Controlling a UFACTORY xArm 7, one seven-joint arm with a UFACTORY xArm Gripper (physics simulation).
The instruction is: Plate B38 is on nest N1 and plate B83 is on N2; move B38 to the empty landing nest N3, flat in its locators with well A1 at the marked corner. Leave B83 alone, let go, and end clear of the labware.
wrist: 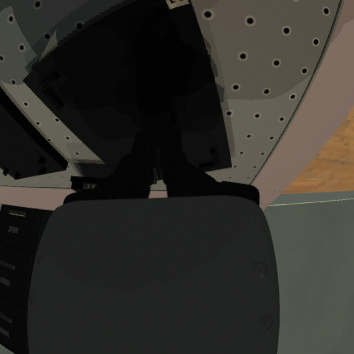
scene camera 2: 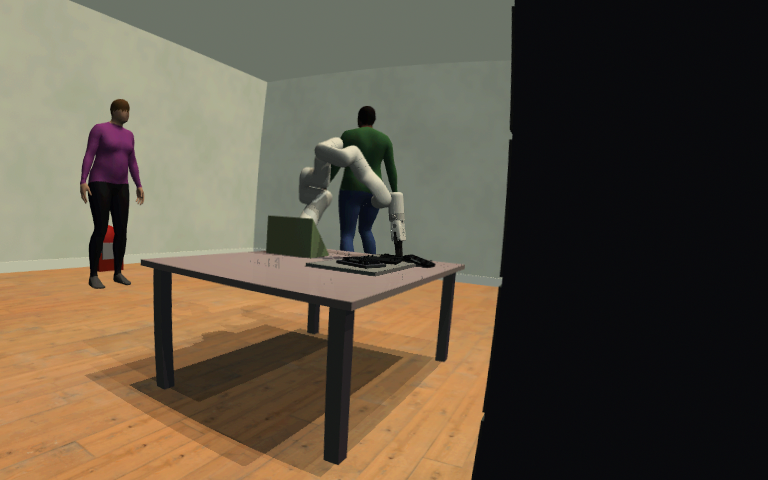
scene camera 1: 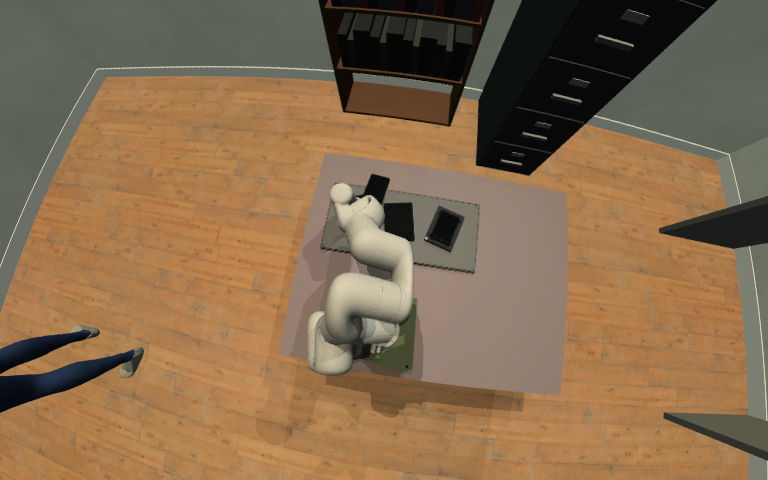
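Note:
A black plate (scene camera 1: 376, 187) (wrist: 105, 70) lies askew at the back left of the grey perforated board (scene camera 1: 449, 259) (wrist: 263, 70), with a small white label (wrist: 177, 3) at one corner. My gripper (wrist: 160, 127) (scene camera 2: 398, 248) is shut and empty, with its fingertips low over this plate; in the overhead view the wrist hides it. A second black plate (scene camera 1: 399, 221) (wrist: 21, 147) lies in the middle of the board. A dark rimmed nest (scene camera 1: 434, 223) with nothing in it sits at the right. I cannot read the plate names.
The board lies on a pinkish table (scene camera 1: 506, 310) (scene camera 2: 287, 278). The arm's base stands on a green block (scene camera 1: 401, 352) (scene camera 2: 294, 236). A person in a green top (scene camera 2: 365, 157) stands behind the table. A bookshelf (scene camera 1: 401, 102) and a black drawer cabinet (scene camera 1: 549, 86) stand beyond.

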